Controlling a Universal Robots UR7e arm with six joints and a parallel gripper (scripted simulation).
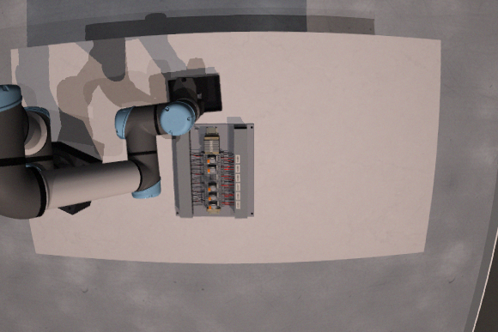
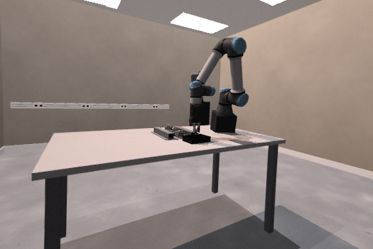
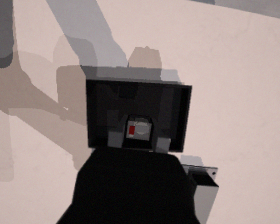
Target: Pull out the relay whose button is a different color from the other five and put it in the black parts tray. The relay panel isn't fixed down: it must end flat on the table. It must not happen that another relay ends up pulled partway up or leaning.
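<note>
My gripper is now 6 cm above the black parts tray. The rest, counted from my hand: relay panel 26 cm to the right, 5 cm below.
</note>
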